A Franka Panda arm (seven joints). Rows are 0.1 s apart.
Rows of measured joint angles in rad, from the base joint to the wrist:
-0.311, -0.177, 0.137, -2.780, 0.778, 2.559, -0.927
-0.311, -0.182, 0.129, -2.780, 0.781, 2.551, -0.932
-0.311, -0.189, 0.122, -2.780, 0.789, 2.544, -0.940
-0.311, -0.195, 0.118, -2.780, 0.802, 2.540, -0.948
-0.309, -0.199, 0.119, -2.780, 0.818, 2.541, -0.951
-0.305, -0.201, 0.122, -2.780, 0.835, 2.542, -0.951
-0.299, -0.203, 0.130, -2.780, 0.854, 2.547, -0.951
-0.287, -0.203, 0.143, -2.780, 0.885, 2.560, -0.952
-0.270, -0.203, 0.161, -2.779, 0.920, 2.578, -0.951
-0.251, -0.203, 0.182, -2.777, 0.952, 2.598, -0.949
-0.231, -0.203, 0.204, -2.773, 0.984, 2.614, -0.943
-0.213, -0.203, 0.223, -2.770, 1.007, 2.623, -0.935
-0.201, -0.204, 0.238, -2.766, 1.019, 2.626, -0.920
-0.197, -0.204, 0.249, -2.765, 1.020, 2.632, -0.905
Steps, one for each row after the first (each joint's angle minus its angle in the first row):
0.000, -0.005, -0.008, 0.000, 0.003, -0.008, -0.005
0.000, -0.012, -0.015, 0.000, 0.011, -0.015, -0.013
0.000, -0.018, -0.019, 0.000, 0.024, -0.019, -0.021
0.002, -0.022, -0.018, 0.000, 0.040, -0.018, -0.024
0.006, -0.024, -0.015, 0.000, 0.057, -0.017, -0.024
0.012, -0.026, -0.007, 0.000, 0.076, -0.012, -0.024
0.024, -0.026, 0.006, 0.000, 0.107, 0.001, -0.025
0.041, -0.026, 0.024, 0.001, 0.142, 0.019, -0.024
0.060, -0.026, 0.045, 0.003, 0.174, 0.039, -0.022
0.080, -0.026, 0.067, 0.007, 0.206, 0.055, -0.016
0.098, -0.026, 0.086, 0.010, 0.229, 0.064, -0.008
0.110, -0.027, 0.101, 0.014, 0.241, 0.067, 0.007
0.114, -0.027, 0.112, 0.015, 0.242, 0.073, 0.022

